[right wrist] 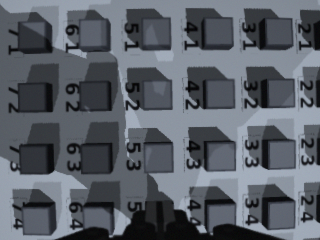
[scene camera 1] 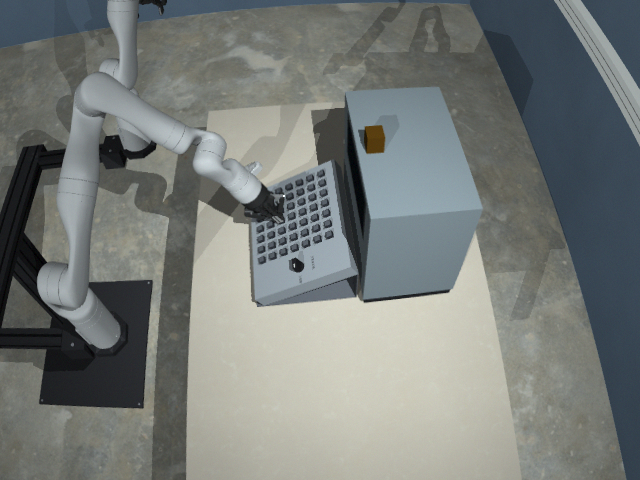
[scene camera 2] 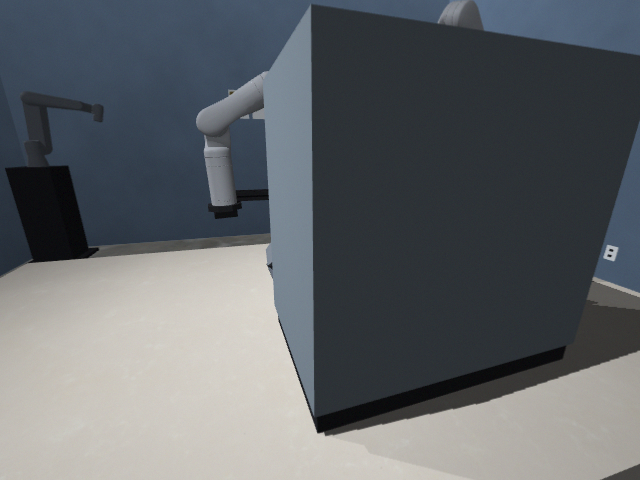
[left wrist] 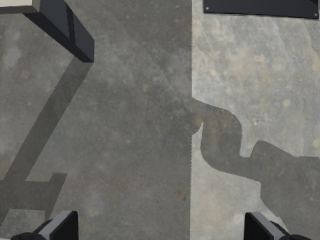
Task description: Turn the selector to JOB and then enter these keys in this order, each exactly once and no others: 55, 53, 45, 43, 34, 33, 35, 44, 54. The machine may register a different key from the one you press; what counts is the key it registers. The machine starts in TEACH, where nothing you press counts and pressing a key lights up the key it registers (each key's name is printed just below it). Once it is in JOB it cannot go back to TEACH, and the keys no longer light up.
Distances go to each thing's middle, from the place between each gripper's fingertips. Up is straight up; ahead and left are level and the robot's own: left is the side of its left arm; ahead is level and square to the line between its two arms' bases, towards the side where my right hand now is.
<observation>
I see my right gripper [scene camera 1: 281, 220] 7 cm short of the sloped grey key panel [scene camera 1: 333, 260], 4 cm to the left of it and 4 cm above it.
The sloped grey key panel lies 530 mm ahead of my left hand, 840 mm to the right of it and 230 mm below it.
</observation>
